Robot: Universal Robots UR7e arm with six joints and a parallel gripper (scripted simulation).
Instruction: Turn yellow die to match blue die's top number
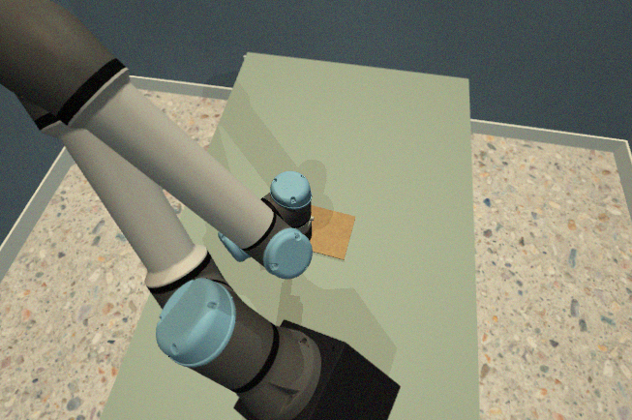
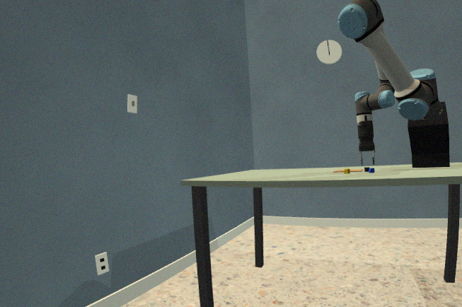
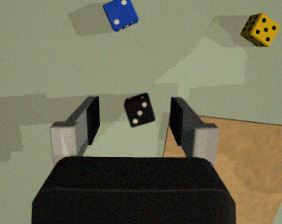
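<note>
The black die is 4 cm below my hand. Round my hand: blue die (1 cm behind, 7 cm to the left, 4 cm below); tan mat (10 cm ahead, 8 cm to the right, 5 cm below); yellow die (10 cm ahead, 7 cm to the left, 4 cm below).
</note>
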